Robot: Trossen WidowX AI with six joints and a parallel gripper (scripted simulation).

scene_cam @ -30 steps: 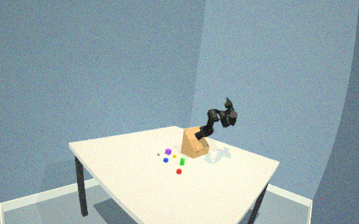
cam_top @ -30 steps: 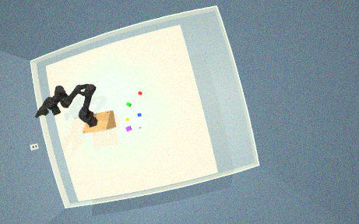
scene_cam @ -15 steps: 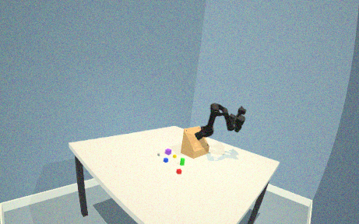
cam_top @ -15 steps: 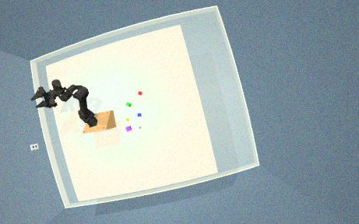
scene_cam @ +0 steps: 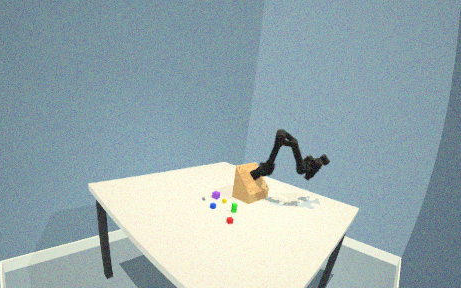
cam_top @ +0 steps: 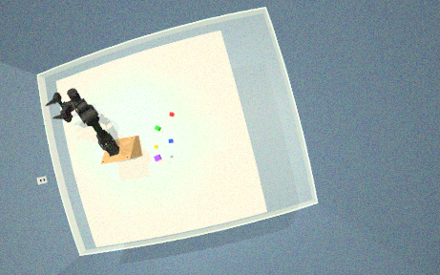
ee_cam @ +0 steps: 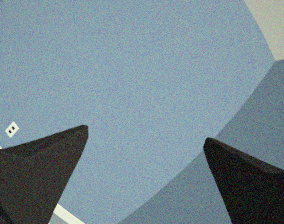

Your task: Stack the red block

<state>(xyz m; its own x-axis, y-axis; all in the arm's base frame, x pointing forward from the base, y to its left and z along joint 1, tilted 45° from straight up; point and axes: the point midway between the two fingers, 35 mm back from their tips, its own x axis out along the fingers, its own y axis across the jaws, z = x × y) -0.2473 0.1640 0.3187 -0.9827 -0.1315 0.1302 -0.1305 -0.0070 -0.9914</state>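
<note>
Now: gripper tip 660 mm short of the red block, 220 mm to the left of it and 290 mm above it. Round my gripper tip: blue block (600 mm ahead, 380 mm to the right, 290 mm below); yellow block (490 mm ahead, 390 mm to the right, 290 mm below); purple block (480 mm ahead, 460 mm to the right, 280 mm below).
</note>
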